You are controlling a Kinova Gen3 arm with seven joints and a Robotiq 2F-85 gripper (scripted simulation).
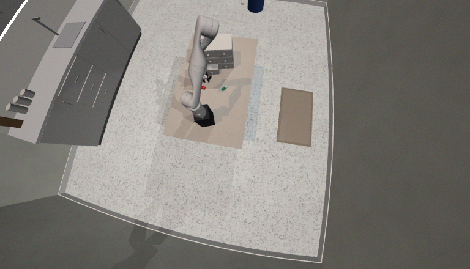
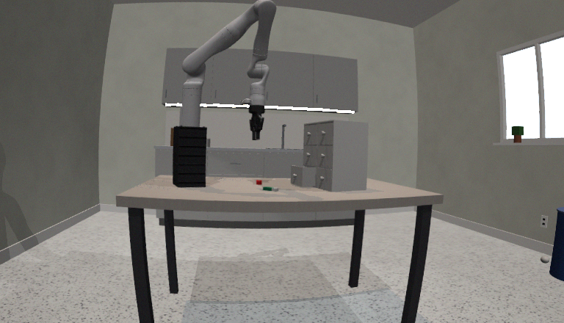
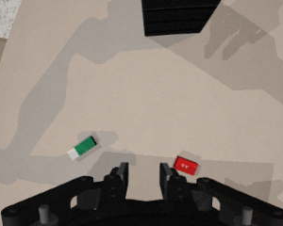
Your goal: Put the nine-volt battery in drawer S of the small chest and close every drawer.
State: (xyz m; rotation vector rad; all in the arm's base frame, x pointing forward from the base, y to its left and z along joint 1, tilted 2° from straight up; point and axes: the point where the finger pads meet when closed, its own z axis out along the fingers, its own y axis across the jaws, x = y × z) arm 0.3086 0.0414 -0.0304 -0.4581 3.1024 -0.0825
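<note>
Right now my hand is 30 mm short of the small red block, 110 mm to the right of it and 230 mm above it. Also, from my hand: green-and-white piece (70 mm ahead, 130 mm to the right, 230 mm below); then drawer (280 mm ahead, 50 mm to the left, 200 mm below).
</note>
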